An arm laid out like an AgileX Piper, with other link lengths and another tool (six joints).
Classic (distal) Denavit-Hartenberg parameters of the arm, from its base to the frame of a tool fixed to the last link. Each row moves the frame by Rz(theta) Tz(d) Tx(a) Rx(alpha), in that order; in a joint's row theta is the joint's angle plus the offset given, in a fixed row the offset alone. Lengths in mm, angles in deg.
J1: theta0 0, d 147.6, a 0, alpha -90
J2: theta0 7.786, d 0, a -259.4, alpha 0
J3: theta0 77.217, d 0, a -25.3, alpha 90
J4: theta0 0, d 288.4, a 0, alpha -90
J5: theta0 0, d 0, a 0, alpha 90
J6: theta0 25, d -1.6, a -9.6, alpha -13.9
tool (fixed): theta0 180, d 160.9, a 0, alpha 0
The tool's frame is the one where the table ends.
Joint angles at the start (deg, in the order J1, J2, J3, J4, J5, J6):
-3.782 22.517 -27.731 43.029 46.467 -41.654
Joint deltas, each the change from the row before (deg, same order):
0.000 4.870 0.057 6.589 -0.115 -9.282
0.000 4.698 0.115 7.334 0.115 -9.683
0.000 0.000 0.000 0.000 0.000 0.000
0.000 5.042 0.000 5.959 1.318 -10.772
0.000 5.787 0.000 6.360 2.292 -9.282
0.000 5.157 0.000 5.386 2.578 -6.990
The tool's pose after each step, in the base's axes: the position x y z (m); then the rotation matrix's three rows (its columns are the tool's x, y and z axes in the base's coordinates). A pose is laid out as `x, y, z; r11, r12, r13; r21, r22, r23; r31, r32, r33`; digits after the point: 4 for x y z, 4 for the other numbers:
0.1846, 0.1028, 0.3118; 0.5665, 0.4807, 0.6694; -0.2273, -0.6896, 0.6876; 0.7921, -0.5417, -0.2814
0.1929, 0.1101, 0.3067; 0.5715, 0.5382, 0.6194; -0.1898, -0.6477, 0.7379; 0.7983, -0.5393, -0.2680
0.1929, 0.1101, 0.3067; 0.5715, 0.5382, 0.6194; -0.1898, -0.6477, 0.7379; 0.7983, -0.5393, -0.2680
0.1994, 0.1171, 0.2973; 0.5707, 0.6042, 0.5561; -0.1208, -0.6081, 0.7846; 0.8122, -0.5149, -0.2741
0.2065, 0.1240, 0.2873; 0.5830, 0.6507, 0.4865; -0.0848, -0.5467, 0.8330; 0.8080, -0.5269, -0.2636
0.2123, 0.1293, 0.2793; 0.5971, 0.6790, 0.4270; -0.0731, -0.4841, 0.8720; 0.7988, -0.5519, -0.2394

